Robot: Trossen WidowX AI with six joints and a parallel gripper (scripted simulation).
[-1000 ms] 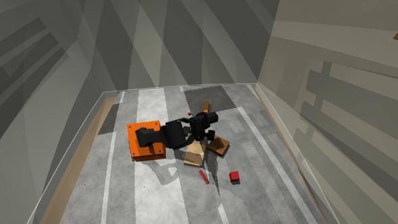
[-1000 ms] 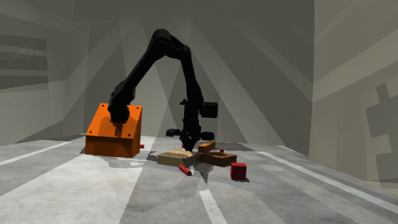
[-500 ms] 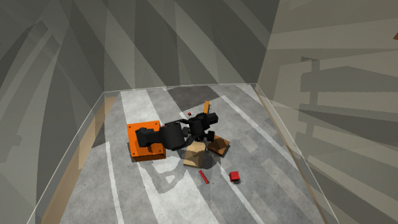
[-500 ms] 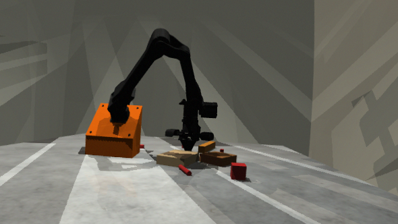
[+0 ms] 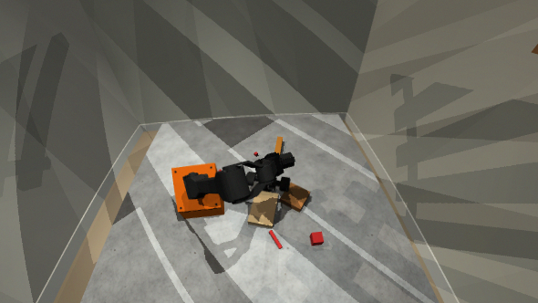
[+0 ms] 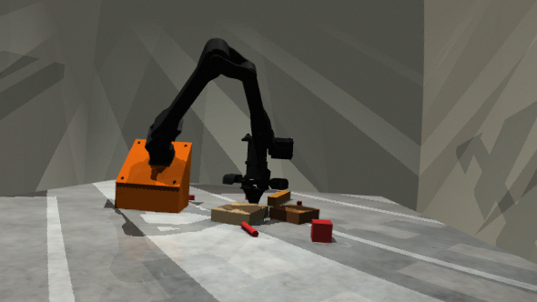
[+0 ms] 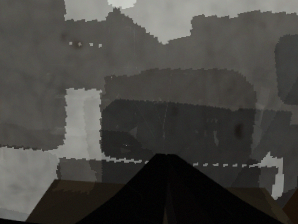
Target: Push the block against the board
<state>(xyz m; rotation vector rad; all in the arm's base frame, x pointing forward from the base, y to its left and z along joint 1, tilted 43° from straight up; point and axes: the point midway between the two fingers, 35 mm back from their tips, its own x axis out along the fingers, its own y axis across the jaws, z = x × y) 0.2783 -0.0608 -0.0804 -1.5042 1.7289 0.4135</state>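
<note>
Now: the tan block 3 cm behind my gripper tip, 9 cm to the right of it and 1 cm above it. Also, from my gripper tip: brown board 11 cm ahead, 5 cm to the right, 1 cm above; then orange bar 9 cm ahead, 24 cm to the left, 1 cm above; then thin red stick 22 cm to the right.
</note>
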